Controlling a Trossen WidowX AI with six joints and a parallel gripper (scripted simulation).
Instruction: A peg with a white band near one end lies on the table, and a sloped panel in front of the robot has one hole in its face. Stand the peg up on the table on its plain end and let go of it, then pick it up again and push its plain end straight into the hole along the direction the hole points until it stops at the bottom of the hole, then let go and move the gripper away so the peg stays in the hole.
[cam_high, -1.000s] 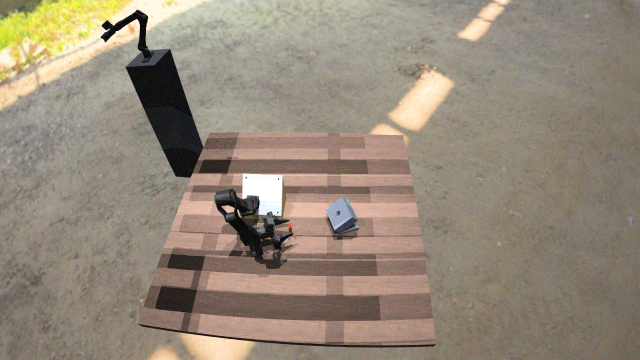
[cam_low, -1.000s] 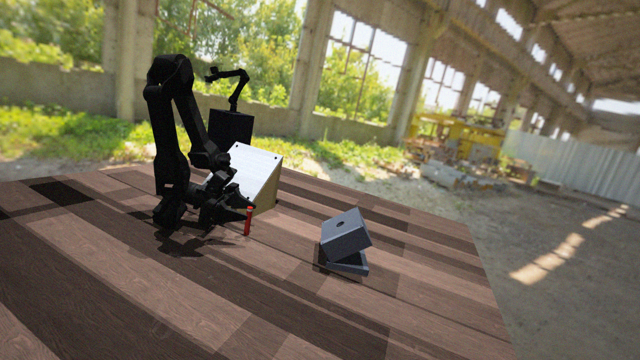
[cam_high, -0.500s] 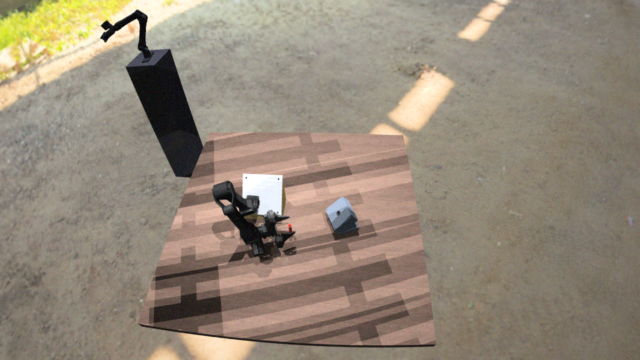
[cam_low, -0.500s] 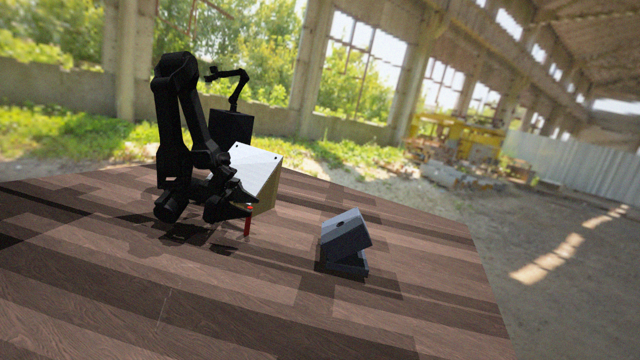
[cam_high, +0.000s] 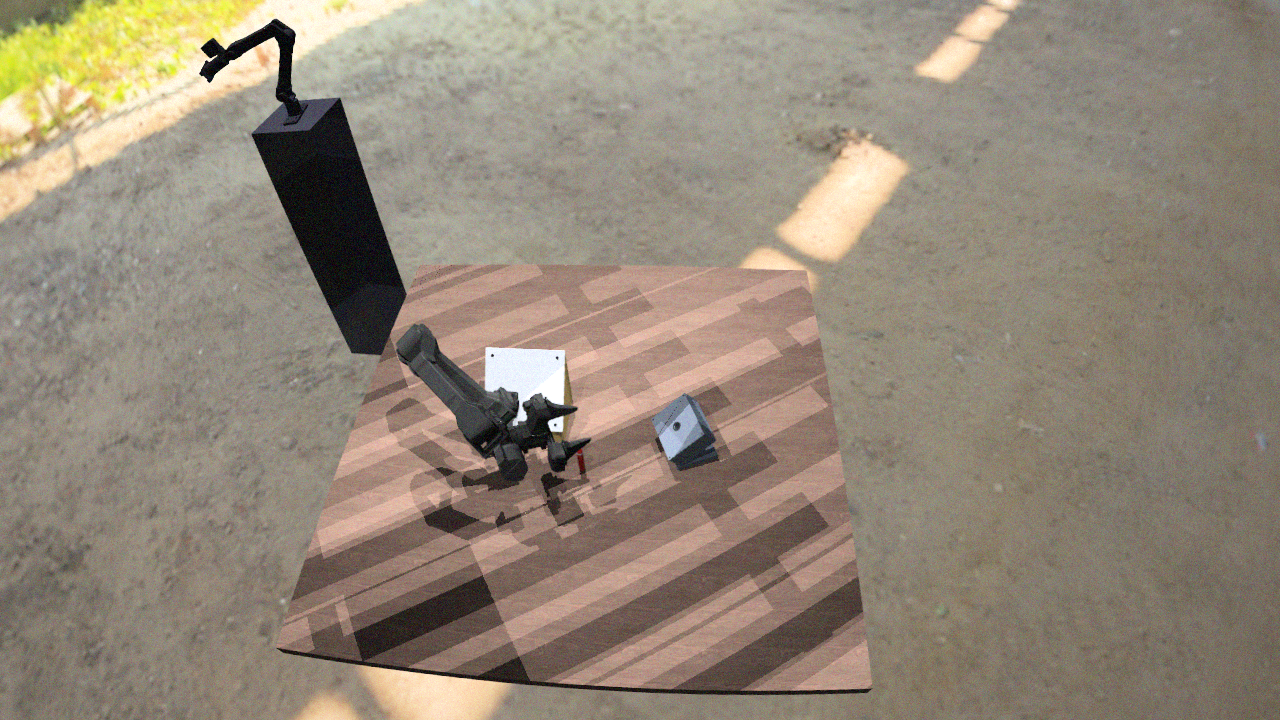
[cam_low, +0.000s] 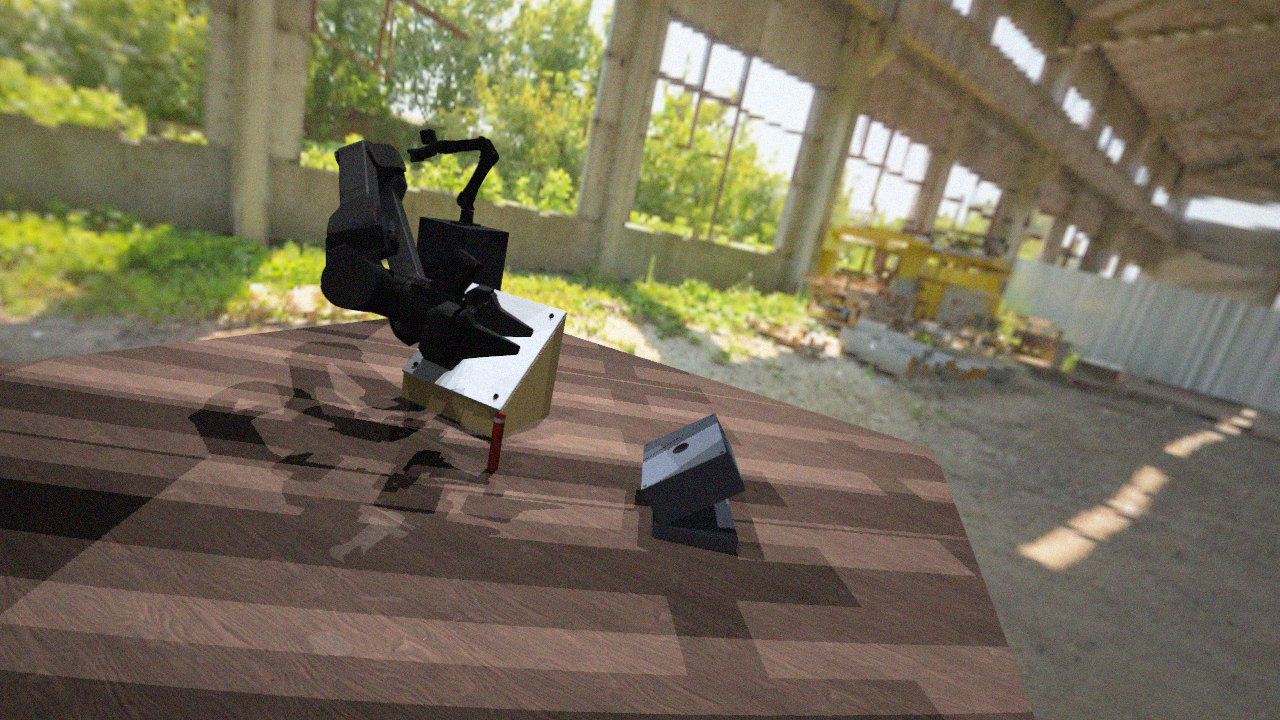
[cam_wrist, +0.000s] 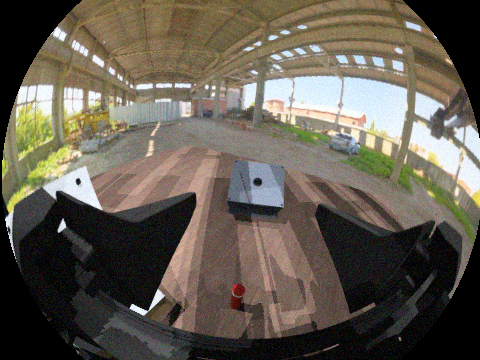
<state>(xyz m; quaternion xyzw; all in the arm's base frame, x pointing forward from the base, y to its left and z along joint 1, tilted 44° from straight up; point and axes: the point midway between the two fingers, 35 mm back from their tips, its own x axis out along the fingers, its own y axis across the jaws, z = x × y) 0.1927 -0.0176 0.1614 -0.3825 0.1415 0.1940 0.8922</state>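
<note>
The red peg lies 13 cm below my gripper tip and 2 cm behind it. Also, from my gripper tip: grey sloped panel (22 cm ahead, 11 cm below, 8 cm to the left).
</note>
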